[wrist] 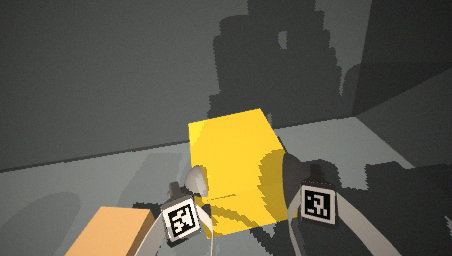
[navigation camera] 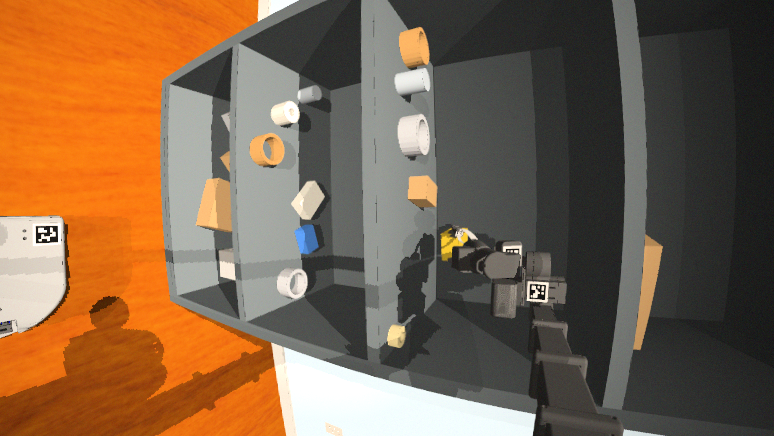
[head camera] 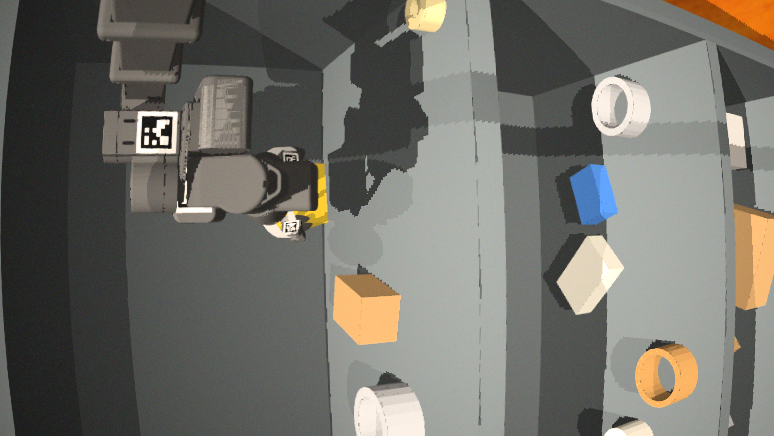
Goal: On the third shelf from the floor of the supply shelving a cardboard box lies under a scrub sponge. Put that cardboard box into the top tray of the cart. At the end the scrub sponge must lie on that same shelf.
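Frame: origin at the robot's base, x back, y right, z up, level; metres.
Where they show: gripper, between the fingertips: [navigation camera: 453, 245].
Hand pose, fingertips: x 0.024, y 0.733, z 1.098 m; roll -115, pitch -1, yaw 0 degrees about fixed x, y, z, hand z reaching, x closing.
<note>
After its pixels a point has its place.
My gripper [head camera: 296, 193] @(x 0.024, y 0.733, z 1.098 m) [navigation camera: 457, 246] @(x 0.024, y 0.733, z 1.098 m) [wrist: 244, 177] @(x 0.024, y 0.733, z 1.098 m) is shut on the yellow scrub sponge [head camera: 321, 203] @(x 0.013, y 0.703, z 1.079 m) [navigation camera: 447, 244] @(x 0.017, y 0.703, z 1.088 m) [wrist: 235, 150], with one fingertip on each side of it. It holds the sponge raised above the third shelf [head camera: 438, 243] @(x -0.031, y 0.584, z 0.991 m) [navigation camera: 388, 216] @(x -0.053, y 0.560, z 0.991 m) [wrist: 340, 140]. The cardboard box [head camera: 366, 311] @(x -0.114, y 0.677, z 1.033 m) [navigation camera: 421, 191] @(x -0.116, y 0.677, z 1.027 m) [wrist: 107, 230], a light orange block, stands on that shelf, apart from the gripper and off to the left in the wrist view. Nothing lies on its top. The cart does not show in these views.
A white ring [head camera: 400, 411] @(x -0.225, y 0.618, z 1.017 m) [navigation camera: 413, 134] @(x -0.243, y 0.610, z 1.030 m) stands beyond the box on the same shelf. A pale yellow cylinder [head camera: 426, 15] @(x 0.211, y 0.564, z 1.013 m) [navigation camera: 396, 335] @(x 0.214, y 0.562, z 1.012 m) stands near the other end. The upper shelf [navigation camera: 633, 162] @(x -0.139, y 0.501, z 1.429 m) bears a long orange box [navigation camera: 649, 292] @(x 0.102, y 0.691, z 1.539 m). Lower shelves hold a blue block [head camera: 593, 193] @(x 0.036, y 0.765, z 0.573 m) [navigation camera: 307, 239] @(x 0.033, y 0.765, z 0.574 m) and other items.
</note>
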